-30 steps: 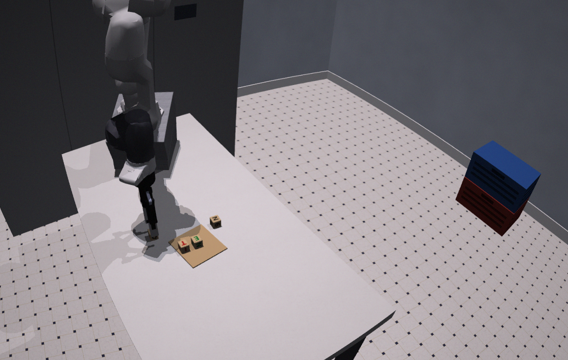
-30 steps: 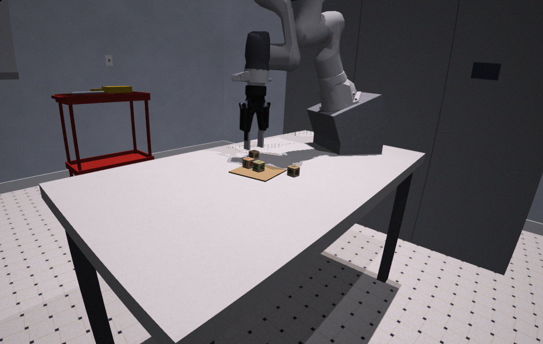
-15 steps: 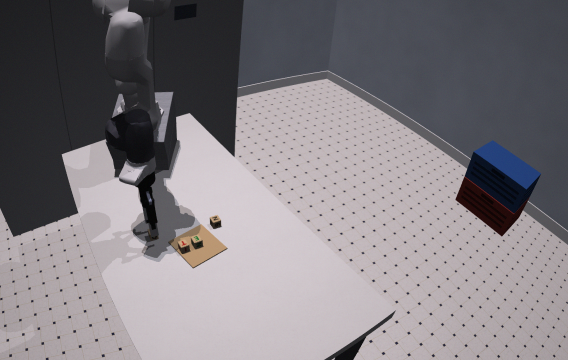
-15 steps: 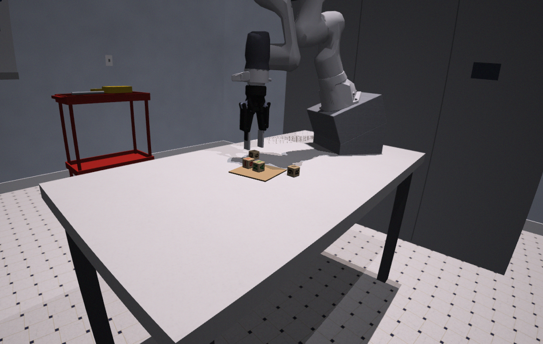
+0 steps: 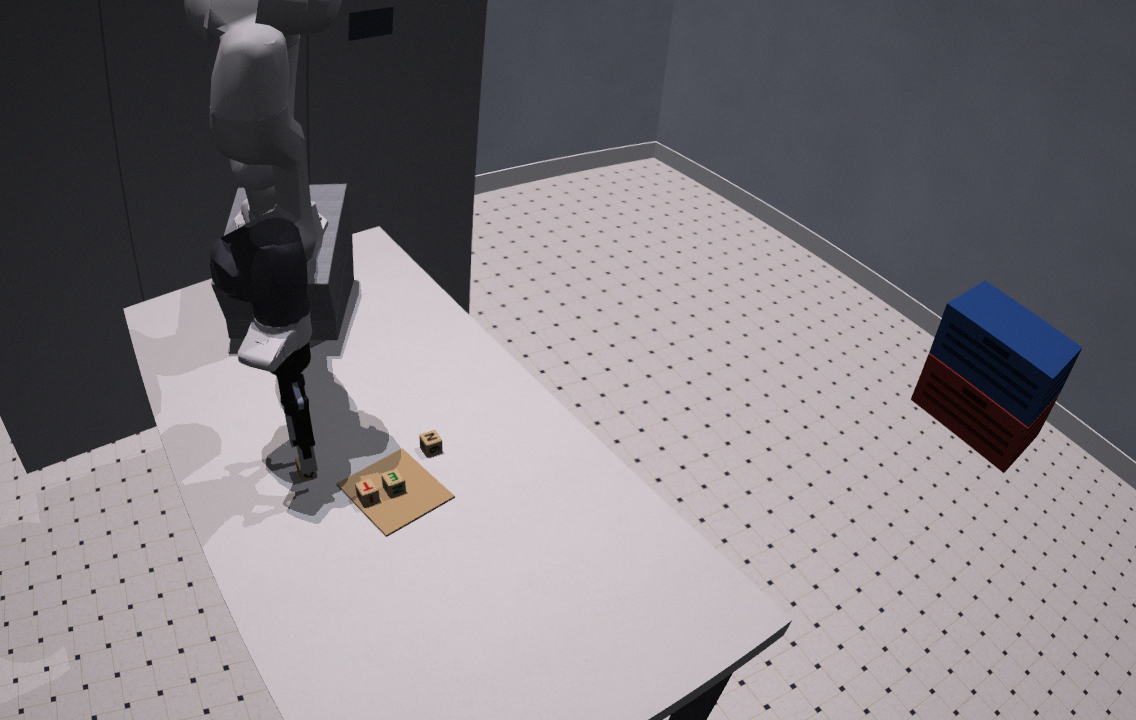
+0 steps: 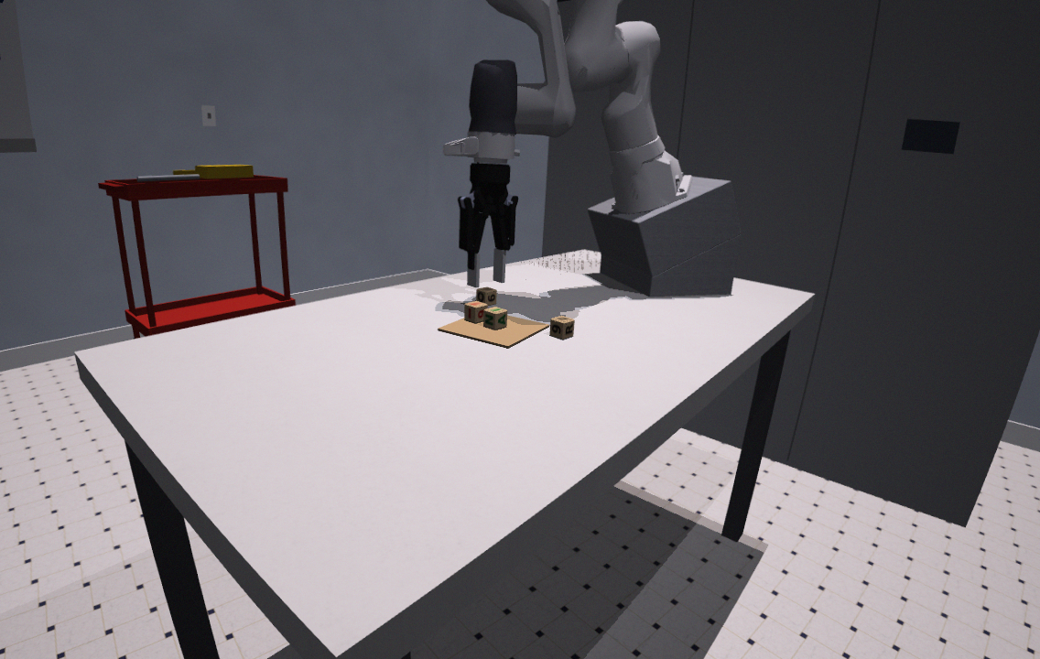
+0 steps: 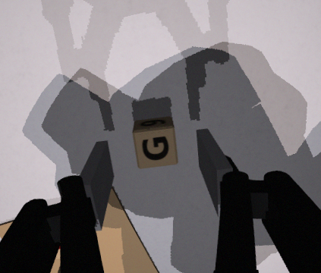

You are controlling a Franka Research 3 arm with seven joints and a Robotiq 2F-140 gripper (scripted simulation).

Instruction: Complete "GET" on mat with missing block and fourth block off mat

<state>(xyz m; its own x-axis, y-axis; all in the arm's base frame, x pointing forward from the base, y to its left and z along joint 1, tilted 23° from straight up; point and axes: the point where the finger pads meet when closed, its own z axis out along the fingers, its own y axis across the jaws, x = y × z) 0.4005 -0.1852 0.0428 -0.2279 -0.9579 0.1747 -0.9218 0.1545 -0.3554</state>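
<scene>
The G block is 60 mm below my hand. From my hand the other things lie so: mat: 120 mm ahead, 100 mm to the left, 70 mm below; E block: 120 mm ahead, 100 mm to the left, 50 mm below; T block: 110 mm ahead, 50 mm to the left, 50 mm below.
</scene>
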